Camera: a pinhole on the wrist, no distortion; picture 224 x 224 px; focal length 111.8 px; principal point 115.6 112.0 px. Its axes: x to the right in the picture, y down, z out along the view. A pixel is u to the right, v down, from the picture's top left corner.
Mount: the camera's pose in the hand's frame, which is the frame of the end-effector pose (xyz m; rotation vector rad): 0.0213 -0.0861 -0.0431 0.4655 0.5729 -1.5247
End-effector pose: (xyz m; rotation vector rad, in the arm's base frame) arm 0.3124 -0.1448 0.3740 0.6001 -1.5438 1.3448
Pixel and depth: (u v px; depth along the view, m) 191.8 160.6 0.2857
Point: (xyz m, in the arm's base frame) 0.5810 -0.2727 0.7058
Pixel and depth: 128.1 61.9 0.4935
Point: 0.6395 -0.6061 0.4463
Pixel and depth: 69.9 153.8 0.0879
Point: 0.3662 -0.2044 0.4825
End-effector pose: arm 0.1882 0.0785 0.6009 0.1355 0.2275 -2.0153
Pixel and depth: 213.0 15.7 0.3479
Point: -0.1791 0.5311 0.7718
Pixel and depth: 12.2 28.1 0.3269
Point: 0.2301 0.1773 1.0500
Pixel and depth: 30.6 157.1 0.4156
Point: 0.0097 -0.1820 1.0208
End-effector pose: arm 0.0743 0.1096 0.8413 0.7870 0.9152 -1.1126
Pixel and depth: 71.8 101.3 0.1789
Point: -0.0287 -0.0592 0.8751
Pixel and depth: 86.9 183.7 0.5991
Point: -0.0627 -0.5885 0.6234
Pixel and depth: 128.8 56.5 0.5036
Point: -0.3186 -0.2231 1.1311
